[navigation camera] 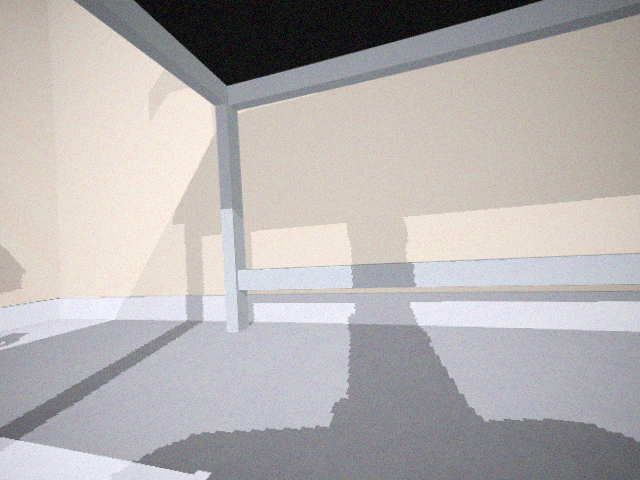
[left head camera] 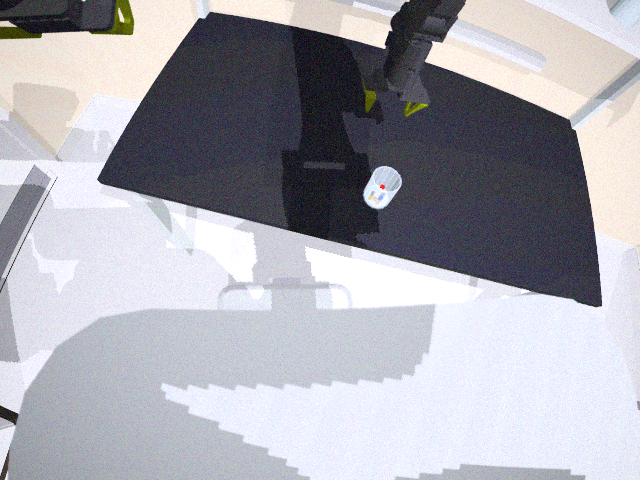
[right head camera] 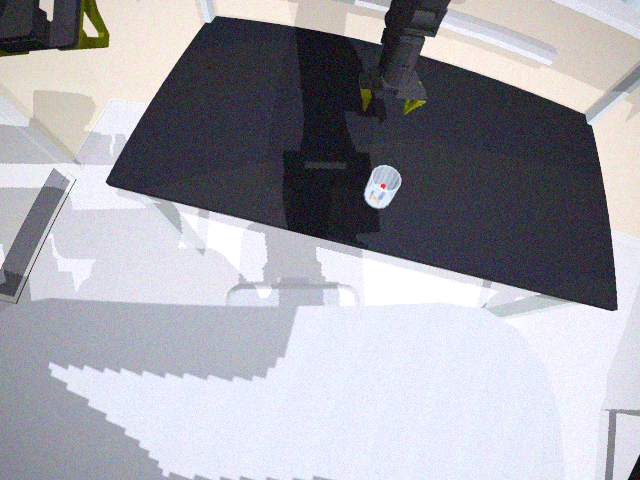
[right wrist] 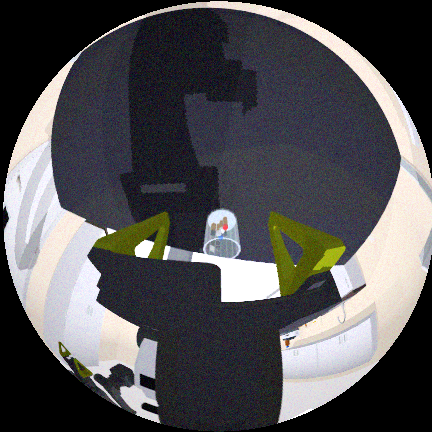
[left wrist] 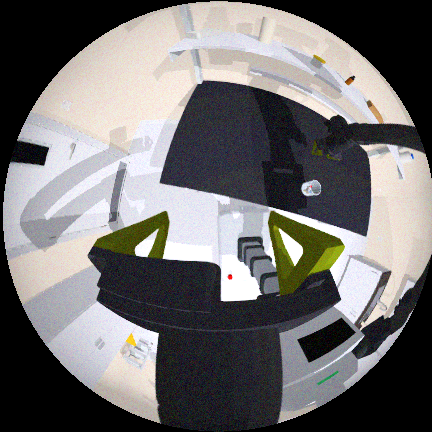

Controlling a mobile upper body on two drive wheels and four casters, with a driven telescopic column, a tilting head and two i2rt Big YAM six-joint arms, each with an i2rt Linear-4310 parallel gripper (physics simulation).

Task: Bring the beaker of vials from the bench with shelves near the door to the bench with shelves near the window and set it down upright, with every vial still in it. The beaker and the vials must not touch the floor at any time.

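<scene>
The clear beaker (left head camera: 382, 188) (right head camera: 382, 187) (left wrist: 311, 188) (right wrist: 222, 235) stands upright on the black bench top (left head camera: 491, 206) (right head camera: 491, 206) (left wrist: 215, 135) (right wrist: 300, 125), near its front edge. Several small vials with red, blue and brown parts show inside it. My right gripper (left head camera: 387, 112) (right head camera: 385, 111) (left wrist: 319, 154) (right wrist: 218, 216) is open and empty, above the bench and behind the beaker in the head views. My left gripper (left wrist: 218, 216) is open and empty, off the bench's left side in the head views; part of it shows there. The other bench cannot be made out.
A white shelf (left wrist: 235, 47) with several containers runs behind the bench. In the navigation view, a grey bench leg (navigation camera: 231, 258) and a low crossbar (navigation camera: 310, 277) stand ahead. A white cabinet (left wrist: 356, 287) stands at the right of the left wrist view.
</scene>
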